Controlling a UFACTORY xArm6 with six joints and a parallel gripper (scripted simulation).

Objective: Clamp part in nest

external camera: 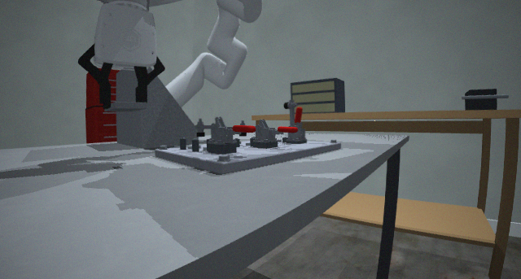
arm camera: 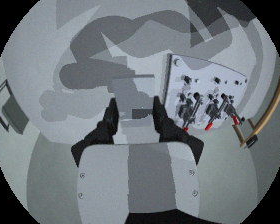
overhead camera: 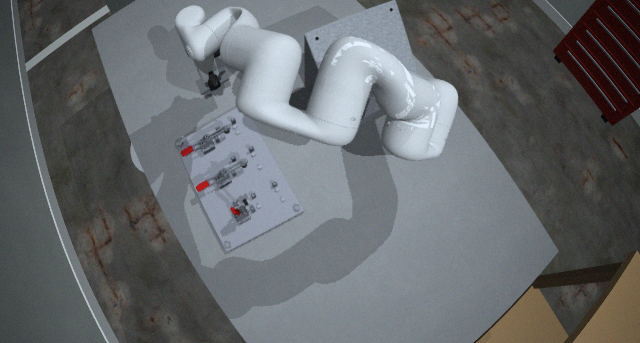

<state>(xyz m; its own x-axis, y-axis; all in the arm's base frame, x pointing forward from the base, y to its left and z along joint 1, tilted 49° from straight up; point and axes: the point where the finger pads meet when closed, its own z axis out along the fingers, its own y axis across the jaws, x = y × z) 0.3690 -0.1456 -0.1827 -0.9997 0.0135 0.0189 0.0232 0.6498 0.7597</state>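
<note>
Right now my hand is 2 cm above the grey part. The rest, counted from my hand: grey fixture plate (25 cm to the left, 10 cm below, 7 cm ahead).
</note>
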